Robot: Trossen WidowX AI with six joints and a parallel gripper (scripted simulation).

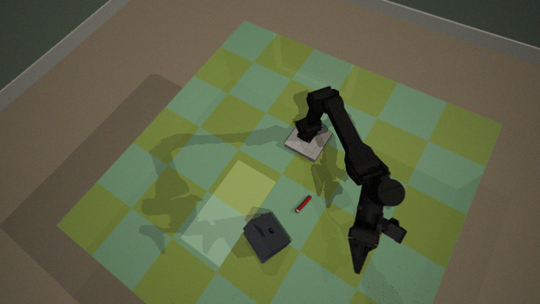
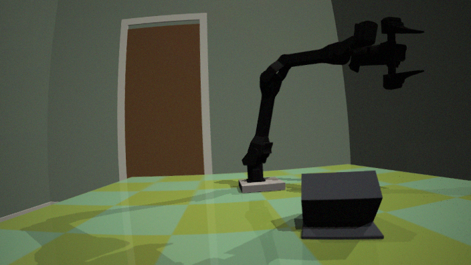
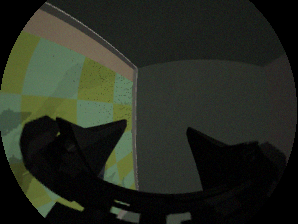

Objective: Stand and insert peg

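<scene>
Now: gripper tip 13 cm past the red peg, 24 cm to the left of it and 35 cm above it. From my gripper tip the other things lie so: dark sloped panel: 3 cm ahead, 28 cm to the right, 31 cm below.
</scene>
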